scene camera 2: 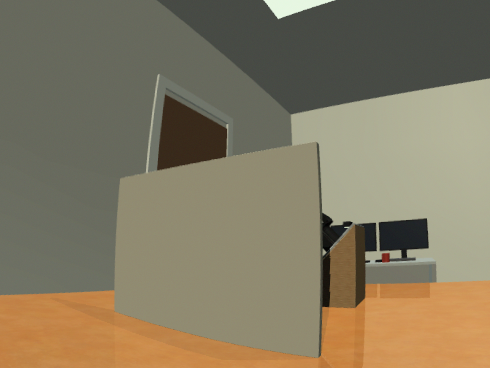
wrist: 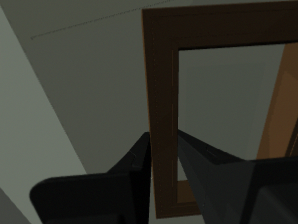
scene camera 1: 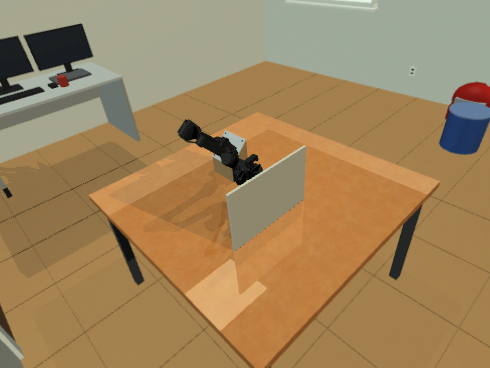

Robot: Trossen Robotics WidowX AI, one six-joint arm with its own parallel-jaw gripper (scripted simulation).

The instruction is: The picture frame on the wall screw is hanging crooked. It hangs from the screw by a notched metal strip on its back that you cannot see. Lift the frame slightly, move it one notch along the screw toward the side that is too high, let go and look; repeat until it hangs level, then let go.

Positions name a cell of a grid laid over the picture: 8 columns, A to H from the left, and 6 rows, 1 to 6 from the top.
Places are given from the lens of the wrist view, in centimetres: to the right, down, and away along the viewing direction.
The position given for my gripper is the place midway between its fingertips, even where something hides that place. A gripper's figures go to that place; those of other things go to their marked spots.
my gripper (wrist: E4): 1, 2, 11
wall panel (wrist: C2): -5, -4, 11
